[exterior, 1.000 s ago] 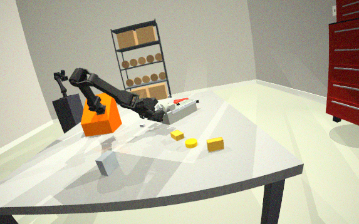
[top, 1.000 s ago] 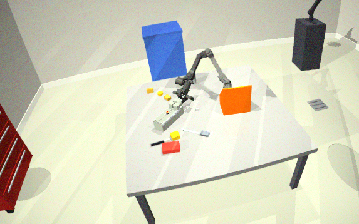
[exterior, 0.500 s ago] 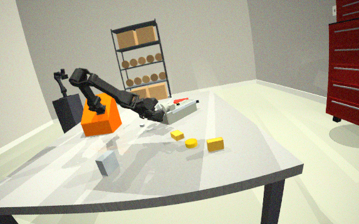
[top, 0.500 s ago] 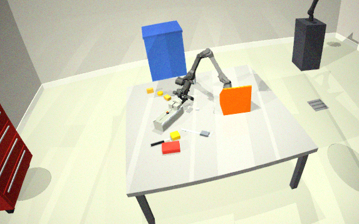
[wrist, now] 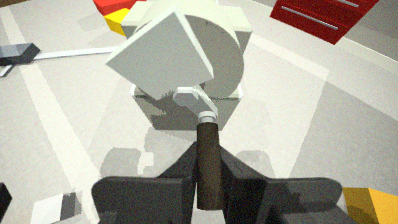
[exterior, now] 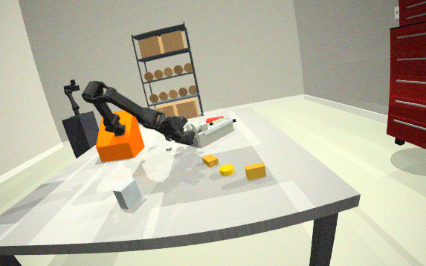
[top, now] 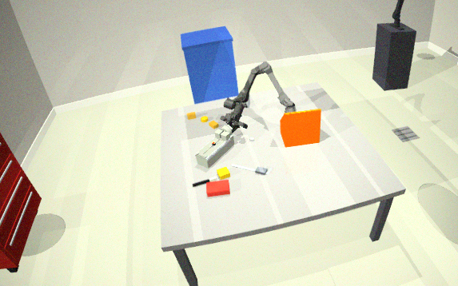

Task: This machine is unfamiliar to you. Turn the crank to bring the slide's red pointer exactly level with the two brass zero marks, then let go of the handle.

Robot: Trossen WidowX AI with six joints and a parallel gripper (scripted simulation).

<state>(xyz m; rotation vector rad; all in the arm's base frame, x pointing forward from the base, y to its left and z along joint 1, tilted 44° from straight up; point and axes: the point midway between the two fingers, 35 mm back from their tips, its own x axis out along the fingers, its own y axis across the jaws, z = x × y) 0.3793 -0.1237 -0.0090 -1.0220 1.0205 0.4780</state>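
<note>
The dark brown crank handle is 3 cm above my gripper tip, 1 cm to the right of it and 1 cm behind it. Round my gripper tip: yellow block (33 cm to the left, 6 cm ahead, 2 cm below); then grey cube (39 cm to the right, 16 cm behind); then red pointer (14 cm to the left, 10 cm ahead, 5 cm above).
</note>
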